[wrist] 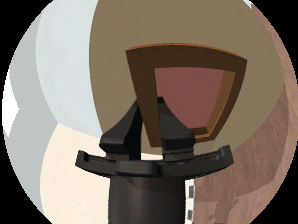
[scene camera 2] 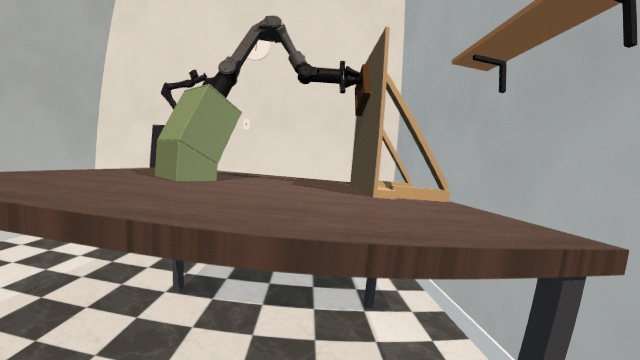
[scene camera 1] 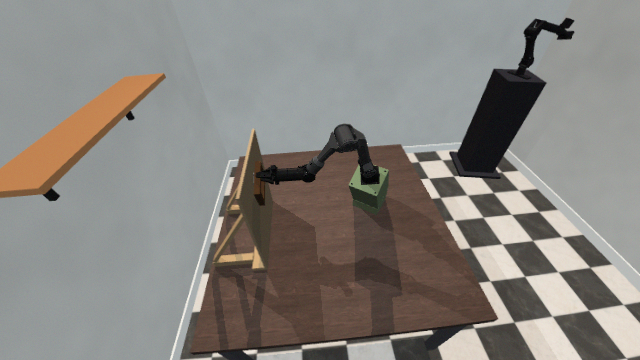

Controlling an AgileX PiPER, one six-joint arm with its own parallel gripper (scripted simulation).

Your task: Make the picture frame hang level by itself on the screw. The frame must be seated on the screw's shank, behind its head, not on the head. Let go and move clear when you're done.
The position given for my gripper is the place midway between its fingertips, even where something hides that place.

In view: my gripper (wrist: 150, 103) and a picture frame (wrist: 202, 99).
